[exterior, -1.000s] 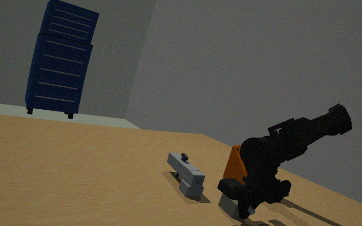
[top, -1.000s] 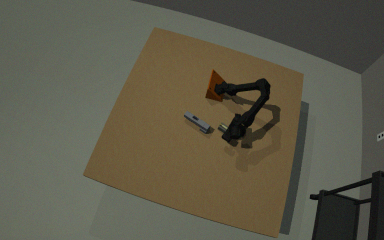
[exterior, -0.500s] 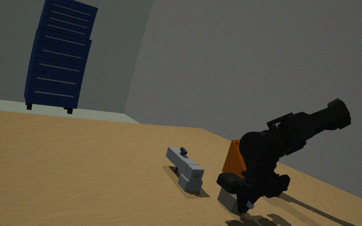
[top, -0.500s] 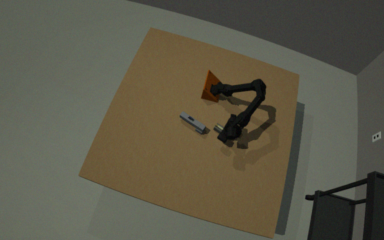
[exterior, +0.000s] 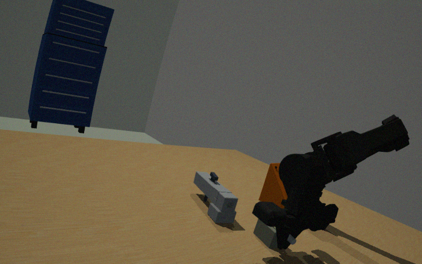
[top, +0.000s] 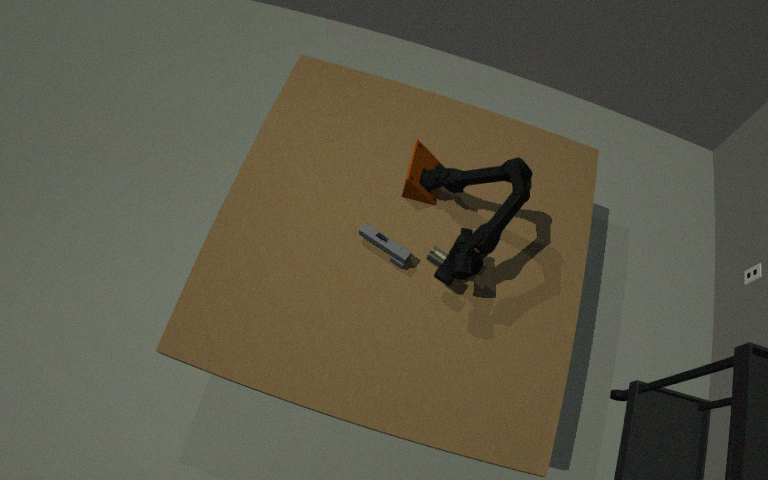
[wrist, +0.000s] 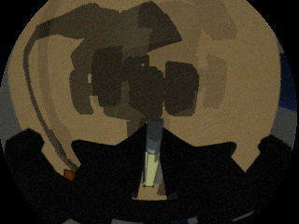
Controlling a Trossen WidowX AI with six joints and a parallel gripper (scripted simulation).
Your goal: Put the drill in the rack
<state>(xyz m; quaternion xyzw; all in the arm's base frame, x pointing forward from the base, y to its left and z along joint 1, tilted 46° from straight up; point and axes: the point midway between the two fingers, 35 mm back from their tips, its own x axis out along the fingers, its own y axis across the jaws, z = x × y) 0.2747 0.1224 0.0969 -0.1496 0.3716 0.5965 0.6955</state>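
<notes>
My gripper tip is now 40 mm to the left of the drill, 30 mm below it and 10 mm past it. From my gripper tip the other things lie so: dark blue key: 260 mm to the right, 40 mm above, 20 mm behind; grey holder block: 230 mm to the right, 30 mm above, 10 mm behind; grey rack: 50 mm to the right, 20 mm behind, 10 mm above.
</notes>
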